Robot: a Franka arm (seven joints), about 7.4 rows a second.
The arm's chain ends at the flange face. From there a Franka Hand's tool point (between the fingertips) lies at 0.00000 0.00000 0.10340 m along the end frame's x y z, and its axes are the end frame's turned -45 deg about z.
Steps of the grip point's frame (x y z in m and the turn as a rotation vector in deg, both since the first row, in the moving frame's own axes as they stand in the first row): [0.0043 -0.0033 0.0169 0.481 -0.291 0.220]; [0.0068 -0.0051 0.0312 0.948 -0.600 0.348]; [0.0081 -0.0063 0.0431 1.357 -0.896 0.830]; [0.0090 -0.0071 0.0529 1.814 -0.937 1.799]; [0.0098 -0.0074 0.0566 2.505 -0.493 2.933]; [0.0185 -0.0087 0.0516 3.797 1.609 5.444]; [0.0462 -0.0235 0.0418 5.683 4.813 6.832]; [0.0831 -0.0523 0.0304 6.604 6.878 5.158]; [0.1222 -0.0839 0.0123 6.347 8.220 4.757]
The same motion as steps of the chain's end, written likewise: [0.0017 -0.0051 0.0169 0.134 -0.546 0.220]; [0.0032 -0.0080 0.0312 0.246 -1.095 0.348]; [0.0041 -0.0096 0.0431 0.326 -1.593 0.830]; [0.0048 -0.0102 0.0530 0.620 -1.945 1.799]; [0.0055 -0.0095 0.0567 1.423 -2.120 2.933]; [0.0094 -0.0122 0.0519 3.823 -1.547 5.444]; [0.0164 -0.0359 0.0427 7.422 -0.615 6.832]; [0.0207 -0.0787 0.0318 9.533 0.194 5.158]; [0.0239 -0.1274 0.0140 10.300 1.324 4.757]
